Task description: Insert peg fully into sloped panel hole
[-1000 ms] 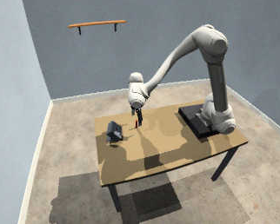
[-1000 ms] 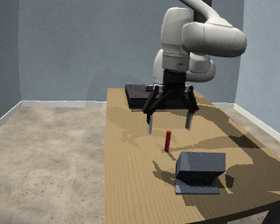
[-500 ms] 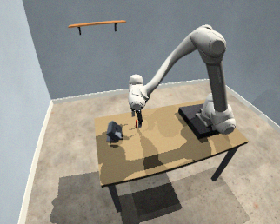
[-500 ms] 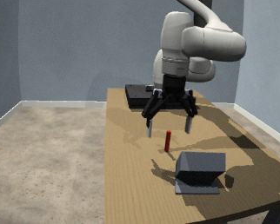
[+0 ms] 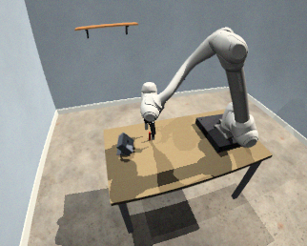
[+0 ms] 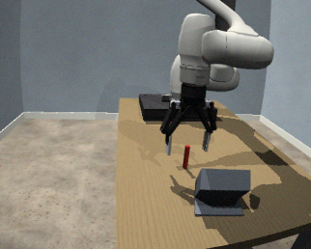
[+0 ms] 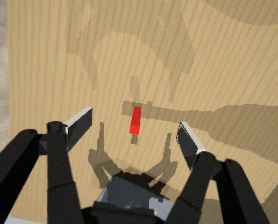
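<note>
Now: the red peg 40 mm below my hand.
</note>
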